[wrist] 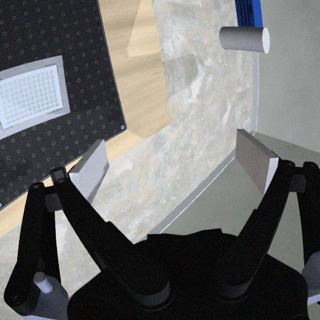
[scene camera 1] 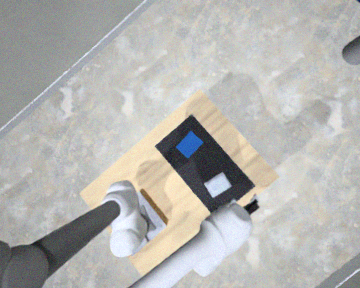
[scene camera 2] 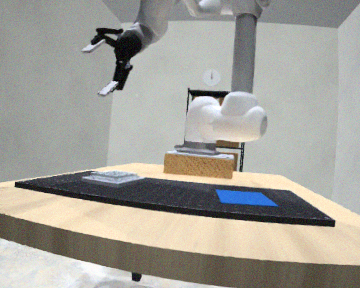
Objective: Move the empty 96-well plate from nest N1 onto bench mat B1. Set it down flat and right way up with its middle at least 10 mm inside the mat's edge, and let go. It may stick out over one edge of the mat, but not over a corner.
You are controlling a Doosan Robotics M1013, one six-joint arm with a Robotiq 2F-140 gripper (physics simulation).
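Places are measured from the arm's base along level axes (x ahead, y left, z up), in millimetres.
Pixels of known places: gripper, fingertip midpoint: [scene camera 1: 245,199] [scene camera 2: 93,74]; arm's base at its link origin: [scene camera 2: 199,153].
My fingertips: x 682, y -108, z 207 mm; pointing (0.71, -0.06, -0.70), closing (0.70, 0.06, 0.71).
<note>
For each thing: its top centre in the pictures, then the offset to it from my fingertips. "spot": a spot on its surface instead. Level surfaces: height alone.
- white 96-well plate at its top centre: [scene camera 2: 115,172] [scene camera 1: 218,185] dx -74, dy +49, dz -265 mm
- blue rectangle at a spot on its surface: [scene camera 2: 246,198] [scene camera 1: 190,142] spot: dx -90, dy +413, dz -289 mm
- black perforated board at its surface level: dz -291 mm
- wooden table at its surface level: dz -304 mm
The white 96-well plate [scene camera 1: 218,185] [scene camera 2: 114,174] [wrist: 31,96] sits in nest N1, whose grey rim [wrist: 64,87] surrounds it in the wrist view. It looks flat, wells up. Bench mat B1 is the blue rectangle [scene camera 1: 189,144] [scene camera 2: 246,198] on the same black board, toward its other end; it does not show in the wrist view. My gripper [scene camera 2: 100,68] [wrist: 171,147] is wide open and empty, high above the table and tilted. In the wrist view the plate lies up and left of the left finger. In scene camera 1 the arm hides much of the gripper.
The black perforated board [scene camera 1: 200,162] [scene camera 2: 170,192] [wrist: 90,90] lies on the wooden table [scene camera 1: 120,172] [scene camera 2: 55,217] [wrist: 142,95]. The arm's base stands on a wooden block [scene camera 2: 198,165] behind the board. A grey cylinder [wrist: 244,39] and a blue object [wrist: 248,12] show beyond the table.
</note>
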